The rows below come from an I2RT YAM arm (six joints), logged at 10 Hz.
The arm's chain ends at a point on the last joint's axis. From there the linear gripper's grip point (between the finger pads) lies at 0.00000 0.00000 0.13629 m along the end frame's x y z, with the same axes.
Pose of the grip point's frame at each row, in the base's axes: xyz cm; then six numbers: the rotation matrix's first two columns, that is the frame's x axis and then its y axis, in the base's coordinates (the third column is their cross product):
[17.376 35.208 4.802 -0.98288 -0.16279 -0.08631 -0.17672 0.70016 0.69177]
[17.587 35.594 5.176 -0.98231 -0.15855 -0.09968 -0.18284 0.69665 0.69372]
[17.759 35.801 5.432 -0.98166 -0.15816 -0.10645 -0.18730 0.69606 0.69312]
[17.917 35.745 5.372 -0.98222 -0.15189 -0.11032 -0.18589 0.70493 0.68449]
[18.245 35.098 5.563 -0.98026 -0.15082 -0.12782 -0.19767 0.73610 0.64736]
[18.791 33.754 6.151 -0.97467 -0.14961 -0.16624 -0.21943 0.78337 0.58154]
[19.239 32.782 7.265 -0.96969 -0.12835 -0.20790 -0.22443 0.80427 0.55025]
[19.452 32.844 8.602 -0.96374 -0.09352 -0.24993 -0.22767 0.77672 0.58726]
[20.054 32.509 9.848 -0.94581 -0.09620 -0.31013 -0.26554 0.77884 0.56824]
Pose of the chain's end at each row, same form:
[18.087 25.733 14.573 -0.98288 -0.16279 -0.08631 -0.17672 0.70016 0.69177]
[18.140 26.058 14.898 -0.98231 -0.15855 -0.09968 -0.18284 0.69665 0.69372]
[18.243 26.256 15.148 -0.98166 -0.15816 -0.10645 -0.18730 0.69606 0.69312]
[18.274 26.302 15.193 -0.98222 -0.15189 -0.11032 -0.18589 0.70493 0.68449]
[18.293 26.105 15.804 -0.98026 -0.15082 -0.12782 -0.19767 0.73610 0.64736]
[18.202 25.532 17.005 -0.97467 -0.14961 -0.16624 -0.21943 0.78337 0.58154]
[17.923 24.874 18.287 -0.96969 -0.12835 -0.20790 -0.22443 0.80427 0.55025]
[17.555 24.355 19.094 -0.96374 -0.09352 -0.24993 -0.22767 0.77672 0.58726]
[17.507 24.062 20.236 -0.94581 -0.09620 -0.31013 -0.26554 0.77884 0.56824]

